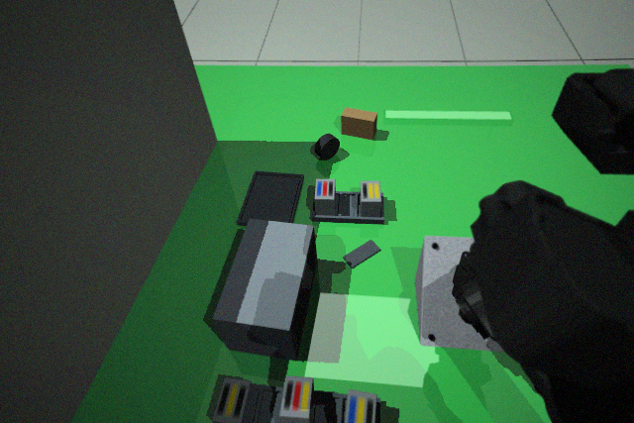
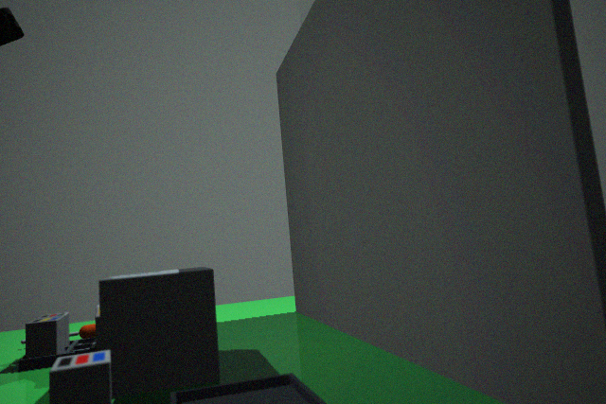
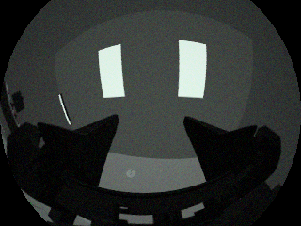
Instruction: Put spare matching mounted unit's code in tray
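My gripper tip is now 19 cm short of the spare, 5 cm to the right of it and 52 cm above it. The rest, counted from my gripper tip: tall dark wall 50 cm ahead, 15 cm to the right, 34 cm below; black rack 20 cm ahead, 36 cm to the right, 56 cm below; grey mounted unit 27 cm ahead, 15 cm to the right, 51 cm below.
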